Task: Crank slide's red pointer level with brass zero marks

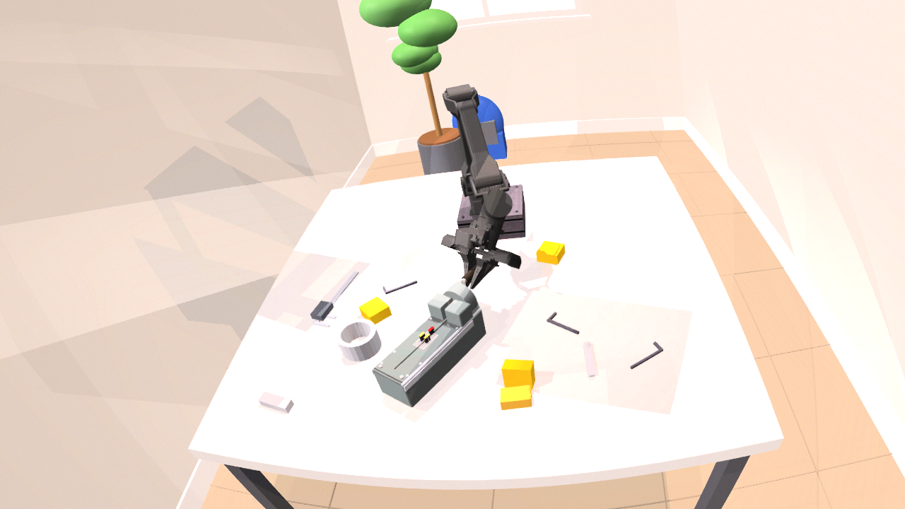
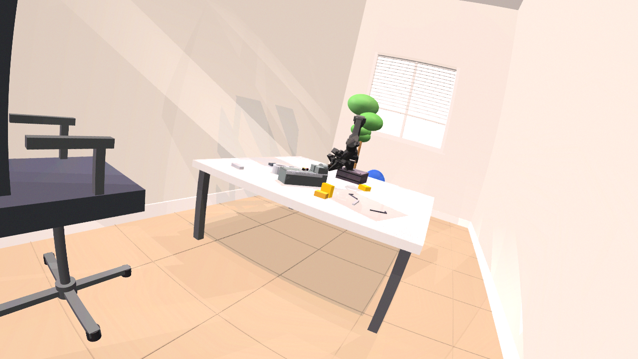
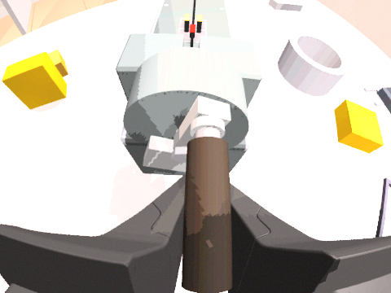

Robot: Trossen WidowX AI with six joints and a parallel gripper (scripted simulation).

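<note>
Now: the brown crank handle 30 mm above my gripper tip, 10 mm to the left of it and 10 mm behind it. From my gripper tip the other things lie so: red pointer 130 mm ahead, 60 mm to the right, 10 mm below.
</note>
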